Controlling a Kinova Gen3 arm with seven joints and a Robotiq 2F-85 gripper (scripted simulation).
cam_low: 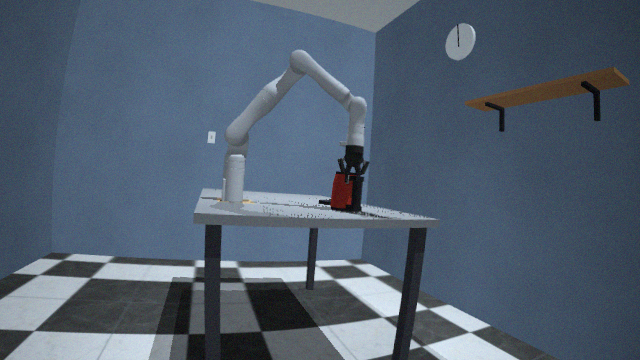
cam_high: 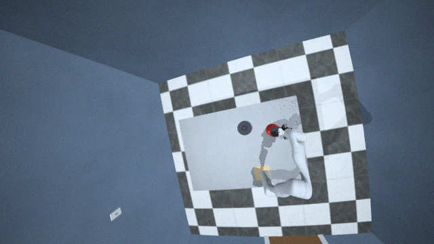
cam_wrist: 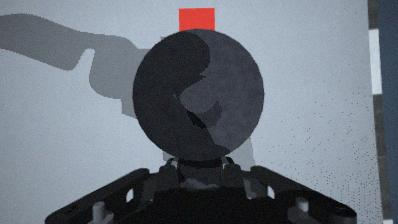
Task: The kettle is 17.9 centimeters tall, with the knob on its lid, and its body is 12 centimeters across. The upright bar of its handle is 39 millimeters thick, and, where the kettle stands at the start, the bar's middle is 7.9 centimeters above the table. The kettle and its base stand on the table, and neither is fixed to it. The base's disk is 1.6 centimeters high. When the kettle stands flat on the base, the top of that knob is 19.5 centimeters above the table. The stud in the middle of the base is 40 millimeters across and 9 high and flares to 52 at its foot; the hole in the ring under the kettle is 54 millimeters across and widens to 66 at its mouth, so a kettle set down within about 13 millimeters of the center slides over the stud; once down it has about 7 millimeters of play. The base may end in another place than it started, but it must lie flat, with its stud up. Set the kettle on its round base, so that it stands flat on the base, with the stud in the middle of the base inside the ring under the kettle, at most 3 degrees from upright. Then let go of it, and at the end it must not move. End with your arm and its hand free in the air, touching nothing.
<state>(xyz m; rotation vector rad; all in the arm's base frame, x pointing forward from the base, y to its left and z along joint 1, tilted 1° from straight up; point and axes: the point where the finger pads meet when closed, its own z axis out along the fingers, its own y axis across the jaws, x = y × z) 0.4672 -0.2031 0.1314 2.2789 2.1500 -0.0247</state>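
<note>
The red kettle lies 4 cm below my hand and 3 cm to the left of it. Round my hand: round black base (34 cm to the left, 12 cm below, 6 cm ahead).
</note>
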